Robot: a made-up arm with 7 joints. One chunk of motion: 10 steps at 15 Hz.
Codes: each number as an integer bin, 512 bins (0 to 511) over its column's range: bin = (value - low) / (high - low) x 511, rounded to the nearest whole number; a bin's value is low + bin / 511 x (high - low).
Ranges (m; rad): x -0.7..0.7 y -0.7..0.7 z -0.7..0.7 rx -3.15..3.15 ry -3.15..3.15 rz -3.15..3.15
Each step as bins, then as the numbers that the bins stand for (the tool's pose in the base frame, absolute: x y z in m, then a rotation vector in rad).
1 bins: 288 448 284 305 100 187
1 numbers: 0.0890 0.5274 0.0781 0.6103 -1.9171 -0.8445
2 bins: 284 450 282 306 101 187
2 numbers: 0.0781 0.5329 0.0726 0.6226 -1.9048 -0.8445
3 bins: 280 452 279 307 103 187
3 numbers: 0.0671 0.5384 0.0644 0.6349 -1.8801 -0.8445
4 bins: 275 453 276 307 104 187
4 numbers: 0.0534 0.5411 0.0562 0.6349 -1.8678 -0.8445
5 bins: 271 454 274 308 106 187
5 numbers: 0.0425 0.5438 0.0507 0.6473 -1.8432 -0.8445
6 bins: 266 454 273 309 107 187
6 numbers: 0.0288 0.5438 0.0479 0.6596 -1.8308 -0.8445
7 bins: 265 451 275 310 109 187
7 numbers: 0.0260 0.5356 0.0534 0.6719 -1.8062 -0.8445
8 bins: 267 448 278 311 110 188
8 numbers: 0.0315 0.5274 0.0616 0.6842 -1.7938 -0.8322
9 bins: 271 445 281 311 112 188
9 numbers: 0.0425 0.5192 0.0699 0.6842 -1.7692 -0.8322
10 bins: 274 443 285 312 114 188
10 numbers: 0.0507 0.5137 0.0808 0.6966 -1.7445 -0.8322
